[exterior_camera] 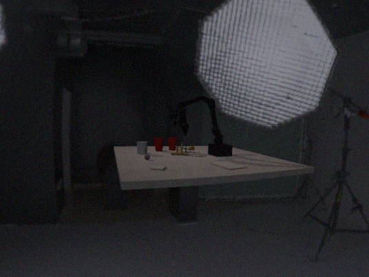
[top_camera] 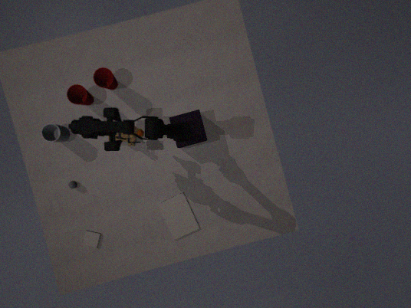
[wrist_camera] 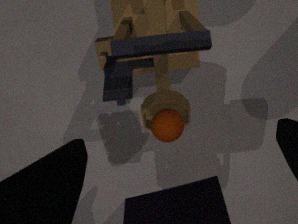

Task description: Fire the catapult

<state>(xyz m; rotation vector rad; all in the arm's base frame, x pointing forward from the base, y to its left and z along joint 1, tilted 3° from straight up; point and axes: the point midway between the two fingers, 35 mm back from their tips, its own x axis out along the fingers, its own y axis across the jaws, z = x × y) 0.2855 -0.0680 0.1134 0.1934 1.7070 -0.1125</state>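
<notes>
My gripper tip is 10 cm above the orange ball, 6 cm past it and 2 cm to the right of it. Round my gripper tip: white mug: 35 cm ahead, 13 cm below, 7 cm to the right; wooden catapult: 11 cm below, 2 cm to the left, 1 cm ahead; small grey ball: 34 cm ahead, 20 cm to the left, 14 cm below.
</notes>
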